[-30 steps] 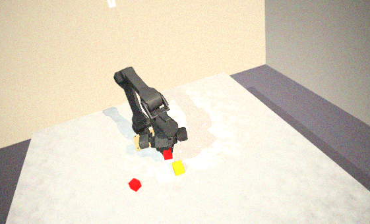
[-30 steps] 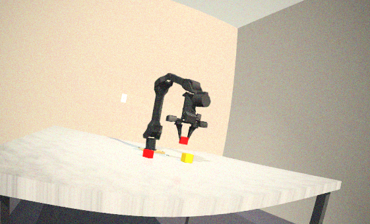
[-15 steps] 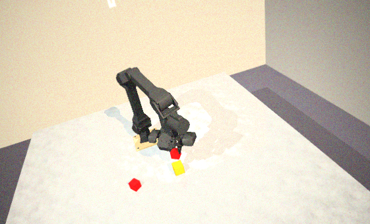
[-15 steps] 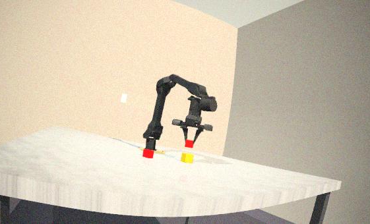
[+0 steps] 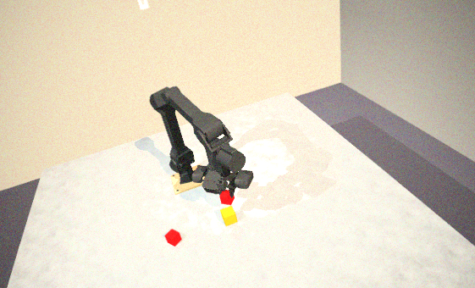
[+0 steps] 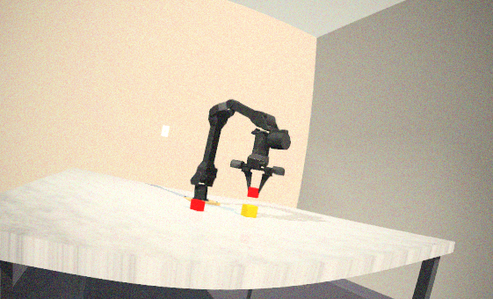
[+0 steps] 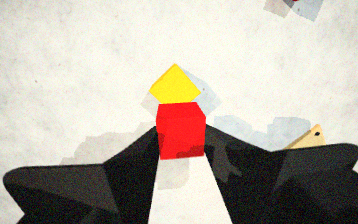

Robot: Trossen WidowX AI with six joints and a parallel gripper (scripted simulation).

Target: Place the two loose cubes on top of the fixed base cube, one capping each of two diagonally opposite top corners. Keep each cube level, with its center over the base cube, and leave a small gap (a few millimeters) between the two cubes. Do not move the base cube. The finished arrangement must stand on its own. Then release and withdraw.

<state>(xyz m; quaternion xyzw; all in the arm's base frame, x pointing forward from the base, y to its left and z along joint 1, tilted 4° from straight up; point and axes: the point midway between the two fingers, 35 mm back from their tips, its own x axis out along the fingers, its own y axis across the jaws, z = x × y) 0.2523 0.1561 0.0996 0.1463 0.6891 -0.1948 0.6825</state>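
My gripper tip is 70 mm above the yellow cube, 20 mm short of it and 10 mm to the left of it.
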